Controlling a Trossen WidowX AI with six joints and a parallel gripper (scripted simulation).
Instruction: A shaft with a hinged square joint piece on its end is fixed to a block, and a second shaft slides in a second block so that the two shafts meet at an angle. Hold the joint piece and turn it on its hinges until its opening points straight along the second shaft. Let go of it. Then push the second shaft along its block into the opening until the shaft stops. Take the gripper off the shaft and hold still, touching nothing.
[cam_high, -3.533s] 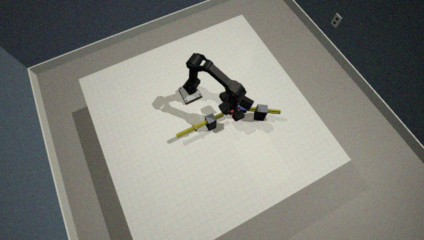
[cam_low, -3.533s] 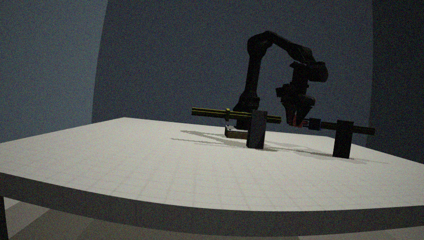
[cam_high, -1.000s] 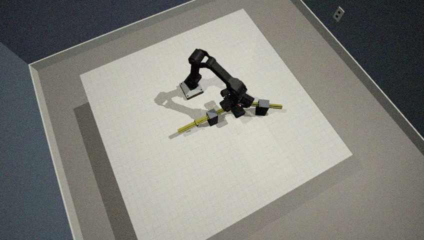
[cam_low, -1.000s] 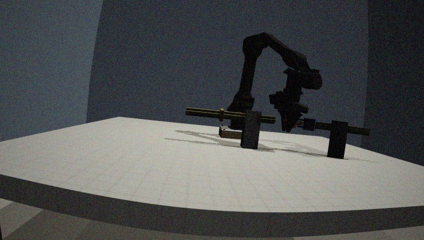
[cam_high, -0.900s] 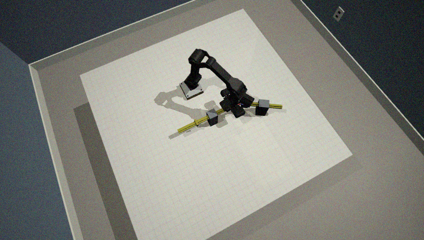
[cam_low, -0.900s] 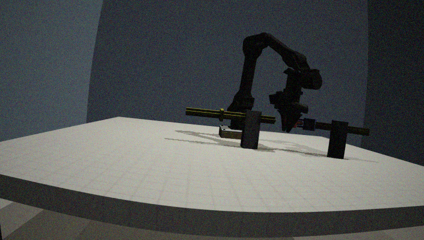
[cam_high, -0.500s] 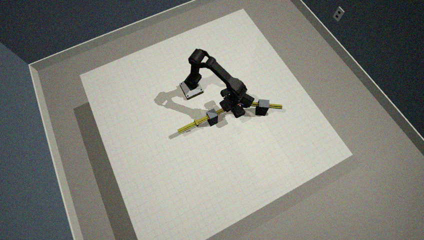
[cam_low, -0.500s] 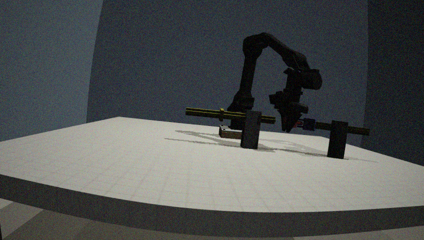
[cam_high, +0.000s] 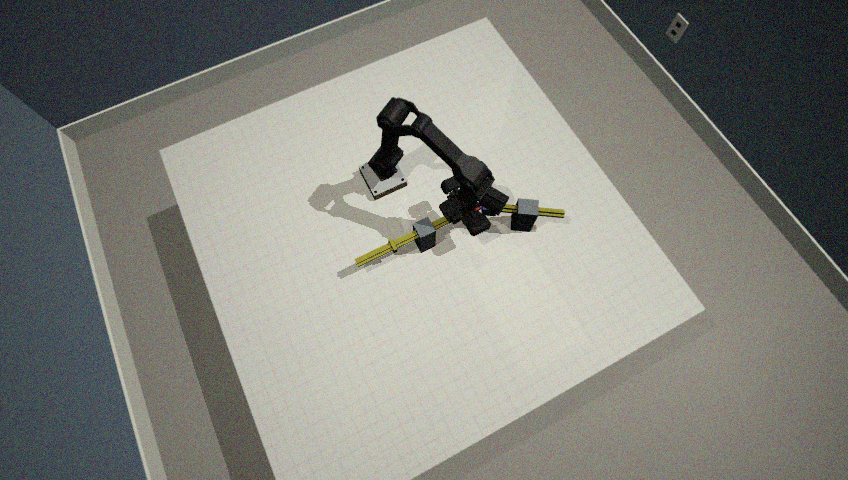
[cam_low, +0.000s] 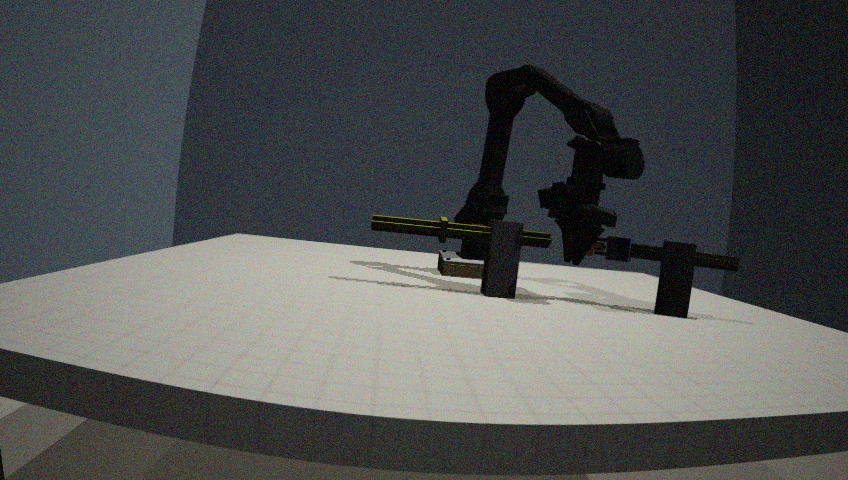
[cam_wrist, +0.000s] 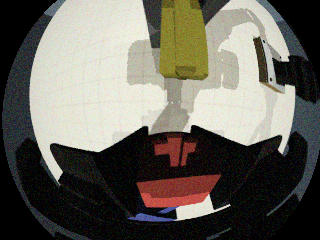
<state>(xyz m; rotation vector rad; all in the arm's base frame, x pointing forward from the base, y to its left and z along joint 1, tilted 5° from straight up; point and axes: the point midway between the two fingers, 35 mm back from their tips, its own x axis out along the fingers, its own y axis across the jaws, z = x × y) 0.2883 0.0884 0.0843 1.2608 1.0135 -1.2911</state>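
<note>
Right now the red joint piece is 20 mm to the left of my gripper tip and 40 mm above it.
</note>
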